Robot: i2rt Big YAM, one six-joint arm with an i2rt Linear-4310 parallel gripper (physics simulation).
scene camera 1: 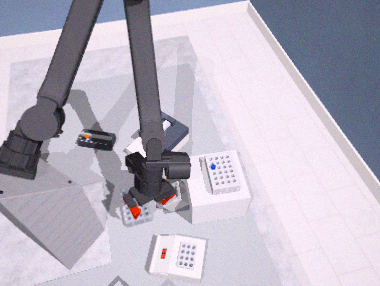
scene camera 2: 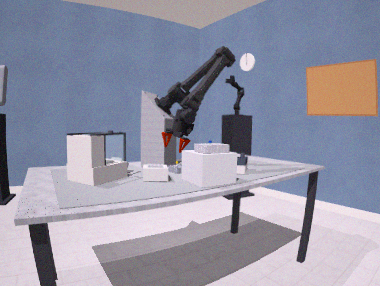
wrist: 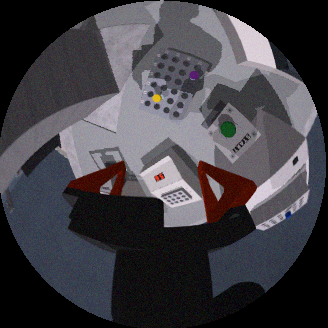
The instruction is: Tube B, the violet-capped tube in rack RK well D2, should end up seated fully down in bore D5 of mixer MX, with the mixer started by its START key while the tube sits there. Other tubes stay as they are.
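Seen in the pictures: gripper, fingertip midpoint: (scene camera 1: 148, 210) (scene camera 2: 172, 149) (wrist: 161, 164); arm's base, origin of the base link: (scene camera 1: 15, 165) (scene camera 2: 161, 107).
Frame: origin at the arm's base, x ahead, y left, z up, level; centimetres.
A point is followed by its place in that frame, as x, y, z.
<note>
My gripper (scene camera 1: 152, 206) @[29.3, -2.4, -23.8] (scene camera 2: 174, 148) @[29.3, -2.4, -23.8] (wrist: 161, 164) @[29.3, -2.4, -23.8] is open and empty, its red fingers wide apart above the table. The grey rack RK (scene camera 1: 146, 218) @[27.4, -0.4, -33.6] (wrist: 180, 111) @[27.8, 2.2, -33.3] stands beneath and beyond it, partly hidden by the fingers in the first scene view. Tube B's violet cap (wrist: 194, 75) @[25.8, 8.6, -30.9] shows at the rack's right side in the wrist view. A yellow cap (wrist: 157, 98) @[23.5, 2.3, -30.9] is in the same rack. The mixer MX (scene camera 1: 215, 206) @[49.5, -1.4, -25.2] (scene camera 2: 209, 167) @[59.8, 3.1, -28.1] is a white box with a block of bores on top; a blue-capped tube (scene camera 1: 213, 166) @[49.5, 8.4, -17.9] (scene camera 2: 210, 141) @[50.0, 8.4, -18.2] stands in it. The green START key (wrist: 228, 129) @[34.6, 5.9, -29.2] is on a plate beside the mixer.
A white device (scene camera 1: 156, 267) @[31.0, -16.4, -32.1] (wrist: 160, 167) @[32.0, -10.6, -32.2] with a red display stands near the rack. A navy-and-white device (scene camera 1: 175, 132) @[38.0, 30.9, -28.3] and a black holder (scene camera 1: 96, 139) @[7.6, 32.8, -32.8] with an orange cap lie further back. A tall grey slanted panel (scene camera 1: 55, 210) @[8.6, -8.7, -7.3] (scene camera 2: 150, 125) @[8.3, -9.0, -11.6] stands beside the arm base.
</note>
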